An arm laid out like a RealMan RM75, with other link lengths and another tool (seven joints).
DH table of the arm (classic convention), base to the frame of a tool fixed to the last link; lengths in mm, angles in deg. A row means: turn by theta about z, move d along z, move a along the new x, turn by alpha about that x. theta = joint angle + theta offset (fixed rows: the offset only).
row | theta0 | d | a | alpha
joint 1 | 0.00 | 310.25 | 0.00 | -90.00
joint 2 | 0.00 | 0.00 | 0.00 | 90.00
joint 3 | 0.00 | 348.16 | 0.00 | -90.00
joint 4 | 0.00 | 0.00 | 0.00 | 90.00
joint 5 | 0.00 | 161.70 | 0.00 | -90.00
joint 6 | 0.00 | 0.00 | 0.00 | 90.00
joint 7 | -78.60 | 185.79 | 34.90 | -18.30
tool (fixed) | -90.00 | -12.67 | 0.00 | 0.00
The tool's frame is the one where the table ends.
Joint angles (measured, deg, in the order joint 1, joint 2, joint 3, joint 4, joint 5, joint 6, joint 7), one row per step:
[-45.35 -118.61 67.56 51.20 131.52 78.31 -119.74]
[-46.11 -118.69 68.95 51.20 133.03 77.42 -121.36]
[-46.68 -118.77 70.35 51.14 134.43 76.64 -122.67]
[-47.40 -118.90 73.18 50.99 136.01 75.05 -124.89]
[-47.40 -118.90 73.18 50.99 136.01 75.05 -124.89]
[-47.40 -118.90 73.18 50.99 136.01 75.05 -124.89]
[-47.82 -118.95 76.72 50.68 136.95 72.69 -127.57]
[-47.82 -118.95 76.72 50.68 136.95 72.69 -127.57]
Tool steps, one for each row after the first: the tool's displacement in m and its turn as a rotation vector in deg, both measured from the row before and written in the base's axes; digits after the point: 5 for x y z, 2 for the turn. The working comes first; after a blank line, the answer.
Tool pose at each row, in the base's axes (x y z in m, rotation vector in deg; the steps are taken from these numbers as rounded here):
[-0.24035 0.43985 -0.02657 -20.71 163.67 18.55]
[-0.23909 0.44286 -0.02828 -20.51 165.58 19.40]
[-0.23890 0.44479 -0.03007 -20.17 167.47 20.07]
[-0.23818 0.44704 -0.03401 -19.50 170.12 21.14]
[-0.23818 0.44704 -0.03401 -19.50 170.12 21.14]
[-0.23818 0.44704 -0.03401 -19.50 170.12 21.14]
[-0.23863 0.44892 -0.03845 -19.17 172.26 22.84]
[-0.23863 0.44892 -0.03845 -19.17 172.26 22.84]

[0.00126 0.00301 -0.00171 0.21 2.01 -0.02]
[0.00019 0.00193 -0.00179 0.10 1.96 -0.13]
[0.00072 0.00225 -0.00394 0.23 2.76 -0.28]
[0.00000 0.00000 0.00000 0.00 0.00 0.00]
[0.00000 0.00000 0.00000 0.00 0.00 0.00]
[-0.00045 0.00188 -0.00444 0.69 2.40 -0.03]
[0.00000 0.00000 0.00000 0.00 0.00 0.00]

